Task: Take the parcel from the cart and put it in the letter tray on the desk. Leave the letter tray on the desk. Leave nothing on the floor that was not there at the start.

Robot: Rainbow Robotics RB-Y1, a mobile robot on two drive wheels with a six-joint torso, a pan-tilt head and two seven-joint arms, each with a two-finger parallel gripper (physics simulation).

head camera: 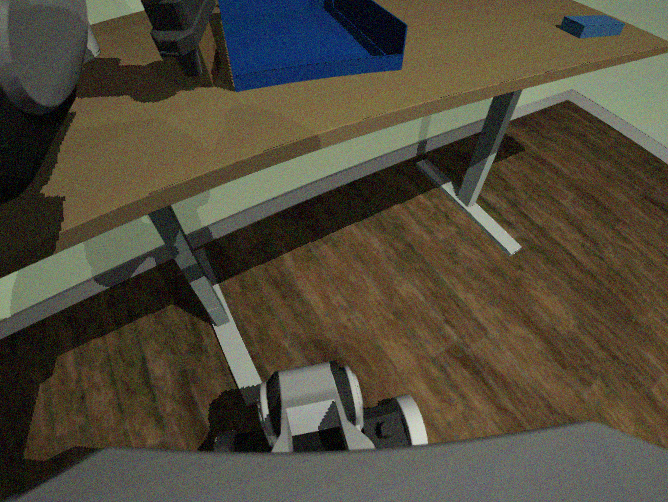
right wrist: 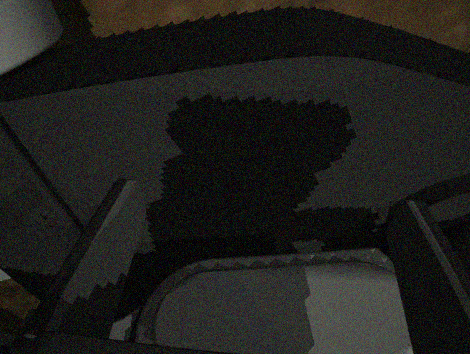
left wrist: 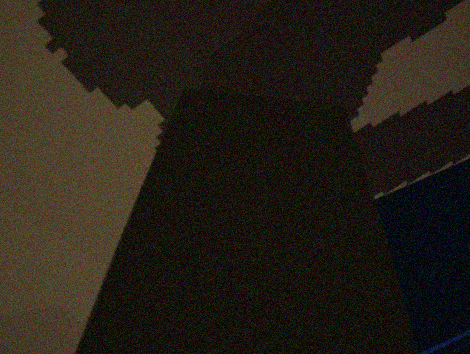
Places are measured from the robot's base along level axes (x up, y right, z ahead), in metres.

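Pixels of known places: left gripper, fingertip midpoint: [head camera: 200, 60] [left wrist: 246, 255]; right gripper, fingertip midpoint: [right wrist: 267, 206].
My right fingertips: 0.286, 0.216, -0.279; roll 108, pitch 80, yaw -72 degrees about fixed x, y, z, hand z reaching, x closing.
Observation:
Behind a point stands the place of what it marks, as x, y, z.
The blue letter tray [head camera: 318, 74] {0.958, 0.091, 0.387} [left wrist: 430, 250] {0.987, -0.039, 0.495} stands on the wooden desk [head camera: 302, 116] {0.951, 0.053, 0.287} [left wrist: 60, 190] {0.951, -0.096, 0.368}, at the top of the head view and the right edge of the left wrist view. My left gripper [head camera: 190, 58] {0.986, -0.075, 0.423} is just left of the tray in the head view, above the desk. It is shut on the parcel [left wrist: 255, 225] {1.013, -0.115, 0.425}, a dark, shaded block filling the middle of the left wrist view; its fingertips are hidden there. The parcel cannot be made out in the head view. My right gripper [right wrist: 267, 206] {0.286, 0.216, -0.279} is open and empty, away from the tray. The cart does not show.
A small blue block [head camera: 594, 25] {0.979, 0.791, 0.580} lies on the desk at the far right. Desk legs [head camera: 488, 153] {0.350, 0.887, 0.873} [head camera: 194, 275] {0.364, -0.273, 0.497} with long feet stand on the wood floor [head camera: 378, 286] {0.001, 0.341, 0.553}. Dark grey surfaces and a rounded light panel [right wrist: 355, 305] {0.277, 0.099, -0.330} lie close around the right fingers.

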